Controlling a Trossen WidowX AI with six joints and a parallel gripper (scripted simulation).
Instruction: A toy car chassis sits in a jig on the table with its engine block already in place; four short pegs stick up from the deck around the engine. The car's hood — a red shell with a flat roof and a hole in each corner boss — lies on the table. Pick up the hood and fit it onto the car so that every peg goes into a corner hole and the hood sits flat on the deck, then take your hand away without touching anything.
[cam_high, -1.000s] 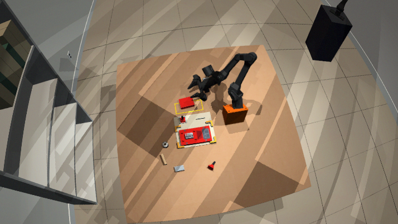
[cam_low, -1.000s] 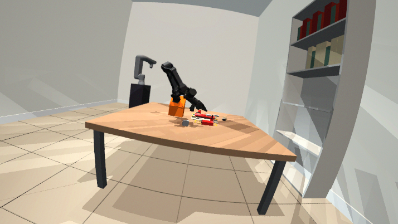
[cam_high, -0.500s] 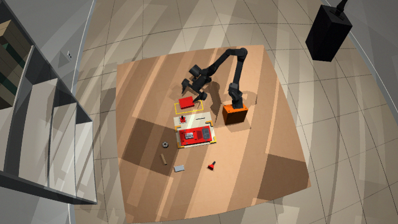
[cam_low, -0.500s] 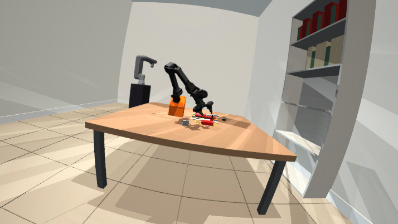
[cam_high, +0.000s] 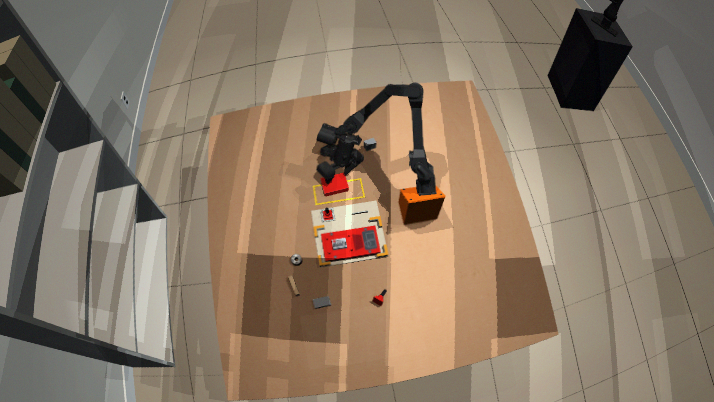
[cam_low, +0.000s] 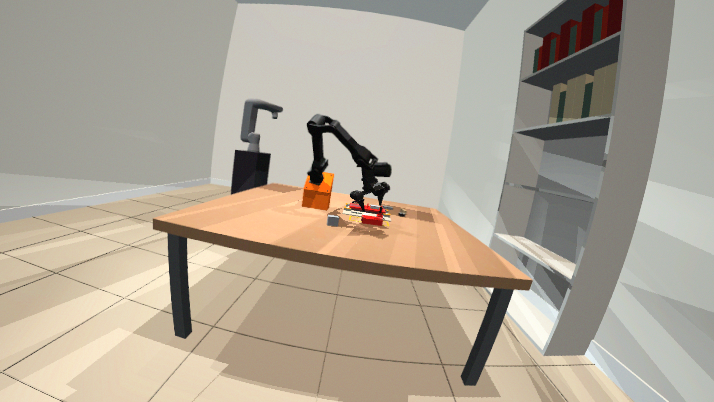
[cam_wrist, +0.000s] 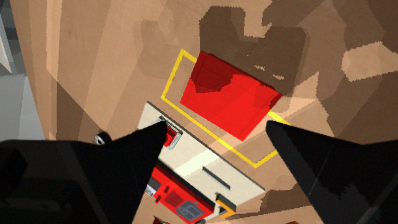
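Now: the red hood 10 mm ahead of my gripper tip, 10 mm to the right of it and 50 mm below it. Also, from my gripper tip: wooden dowel: 160 mm ahead, 400 mm to the left, 50 mm below.
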